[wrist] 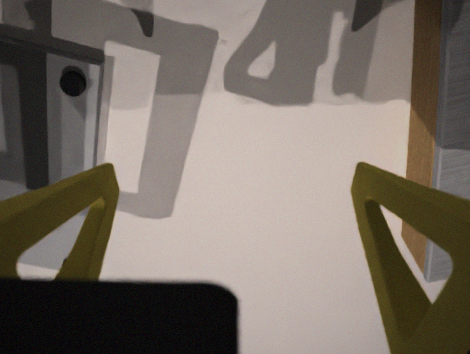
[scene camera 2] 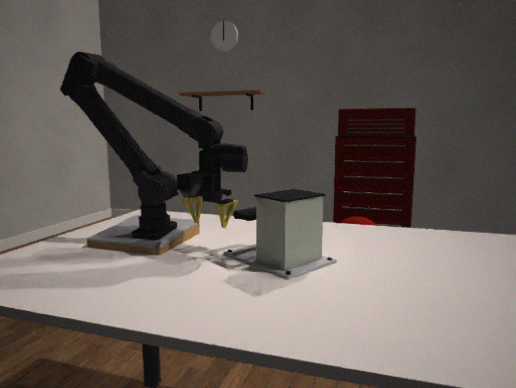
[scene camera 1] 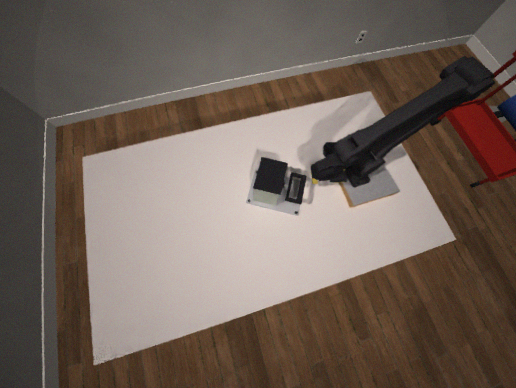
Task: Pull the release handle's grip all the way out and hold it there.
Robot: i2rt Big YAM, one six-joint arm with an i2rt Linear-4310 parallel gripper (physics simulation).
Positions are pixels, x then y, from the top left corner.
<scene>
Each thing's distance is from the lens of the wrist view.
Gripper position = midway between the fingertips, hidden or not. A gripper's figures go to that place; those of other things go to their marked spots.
my gripper [wrist: 234, 176]: 0.13 m
grey base plate [wrist: 58, 94]: 0.20 m
</scene>
